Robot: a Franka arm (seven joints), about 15 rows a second.
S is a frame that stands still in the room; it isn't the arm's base.
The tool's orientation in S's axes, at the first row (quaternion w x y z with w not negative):
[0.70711, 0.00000, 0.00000, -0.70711]
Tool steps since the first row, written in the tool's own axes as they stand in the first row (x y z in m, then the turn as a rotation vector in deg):
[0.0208, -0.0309, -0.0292, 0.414, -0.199, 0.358]
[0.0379, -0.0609, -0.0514, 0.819, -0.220, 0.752]
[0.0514, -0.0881, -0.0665, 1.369, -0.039, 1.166]
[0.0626, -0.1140, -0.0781, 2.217, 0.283, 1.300]
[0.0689, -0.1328, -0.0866, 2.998, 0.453, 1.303]
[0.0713, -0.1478, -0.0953, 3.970, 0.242, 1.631]
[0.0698, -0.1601, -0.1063, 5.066, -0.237, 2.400]
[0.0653, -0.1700, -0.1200, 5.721, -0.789, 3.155]
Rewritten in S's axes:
[-0.0309, -0.0208, -0.0292, -0.199, -0.414, 0.358]
[-0.0609, -0.0379, -0.0514, -0.220, -0.819, 0.752]
[-0.0881, -0.0514, -0.0665, -0.039, -1.369, 1.166]
[-0.1140, -0.0626, -0.0781, 0.283, -2.217, 1.300]
[-0.1328, -0.0689, -0.0866, 0.453, -2.998, 1.303]
[-0.1478, -0.0713, -0.0953, 0.242, -3.970, 1.631]
[-0.1601, -0.0698, -0.1063, -0.237, -5.066, 2.400]
[-0.1700, -0.0653, -0.1200, -0.789, -5.721, 3.155]

